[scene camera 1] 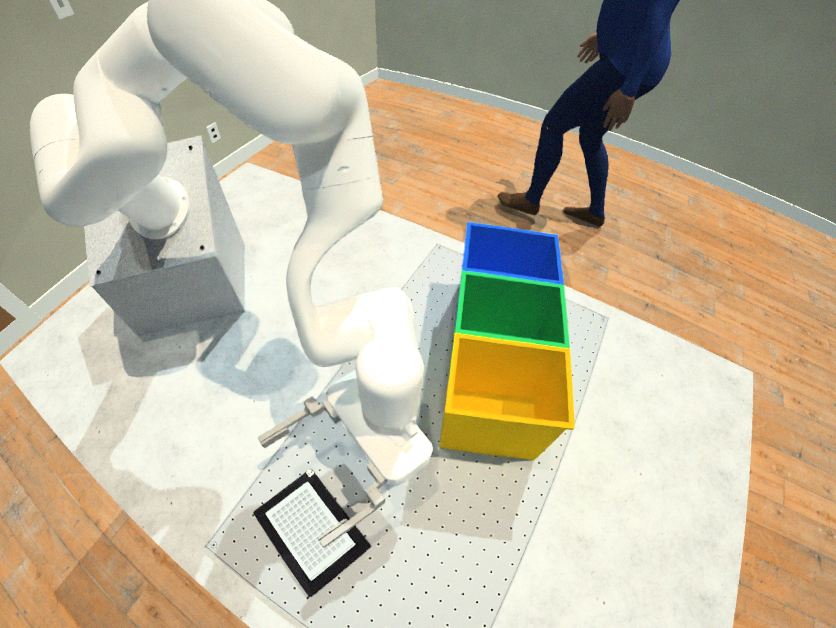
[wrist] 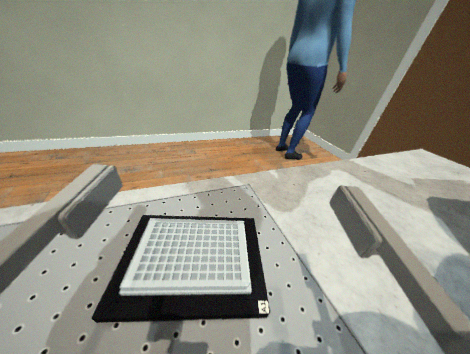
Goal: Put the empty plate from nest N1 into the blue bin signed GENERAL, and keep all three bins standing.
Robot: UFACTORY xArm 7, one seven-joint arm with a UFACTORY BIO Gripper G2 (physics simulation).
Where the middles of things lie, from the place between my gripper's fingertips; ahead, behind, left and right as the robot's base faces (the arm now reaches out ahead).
Scene:
The plate [scene camera 1: 300, 518] lies 30 mm ahead of my hand, 30 mm to the right of it and 120 mm below it. From my hand the other things lie so: black nest [scene camera 1: 344, 561] 30 mm ahead, 30 mm to the right, 130 mm below.

